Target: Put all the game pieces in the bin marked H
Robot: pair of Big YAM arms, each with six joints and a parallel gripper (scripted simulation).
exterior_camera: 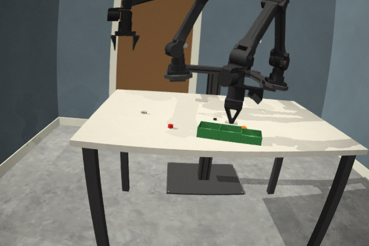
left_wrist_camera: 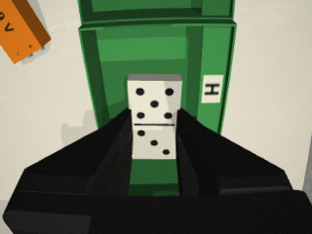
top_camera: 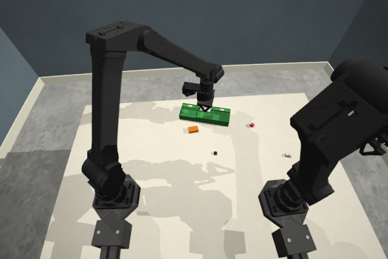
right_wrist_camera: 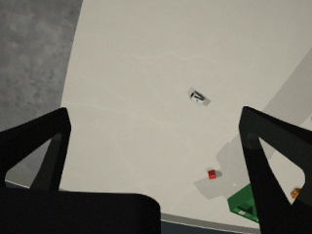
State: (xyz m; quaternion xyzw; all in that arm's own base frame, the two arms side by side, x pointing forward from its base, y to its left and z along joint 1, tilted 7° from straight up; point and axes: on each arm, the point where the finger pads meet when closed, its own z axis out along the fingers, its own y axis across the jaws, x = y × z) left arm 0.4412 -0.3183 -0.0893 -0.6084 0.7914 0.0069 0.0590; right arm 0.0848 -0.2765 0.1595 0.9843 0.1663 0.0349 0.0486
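Right now my left hand is right at the white domino. Round my left hand: green bin row (50 mm below); orange block (80 mm behind, 60 mm below, 50 mm to the left); black piece (210 mm behind, 60 mm below, 50 mm to the right).
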